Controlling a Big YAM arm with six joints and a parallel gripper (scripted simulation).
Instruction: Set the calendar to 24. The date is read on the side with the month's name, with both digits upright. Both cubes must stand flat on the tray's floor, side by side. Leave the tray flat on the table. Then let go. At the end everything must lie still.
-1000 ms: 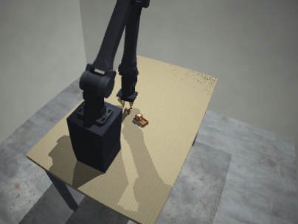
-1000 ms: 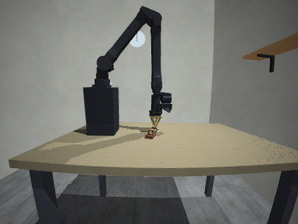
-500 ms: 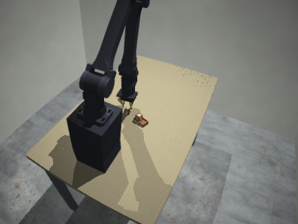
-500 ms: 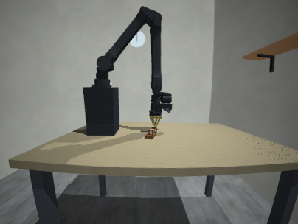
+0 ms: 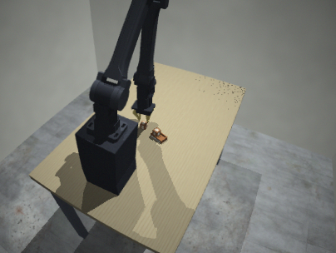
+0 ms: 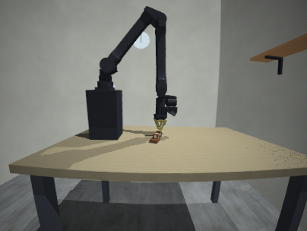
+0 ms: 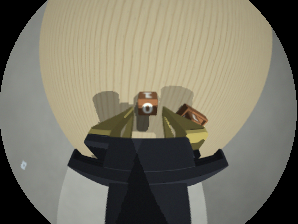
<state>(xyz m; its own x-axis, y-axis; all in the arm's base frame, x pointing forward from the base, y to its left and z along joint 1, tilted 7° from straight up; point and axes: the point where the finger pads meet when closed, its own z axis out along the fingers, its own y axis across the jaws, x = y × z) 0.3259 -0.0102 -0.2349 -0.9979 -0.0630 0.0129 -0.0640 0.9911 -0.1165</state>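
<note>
Now: hand 3 cm above the brown digit cube. Also, from my hand: brown tray 10 cm to the right, 4 cm below, 4 cm behind.
</note>
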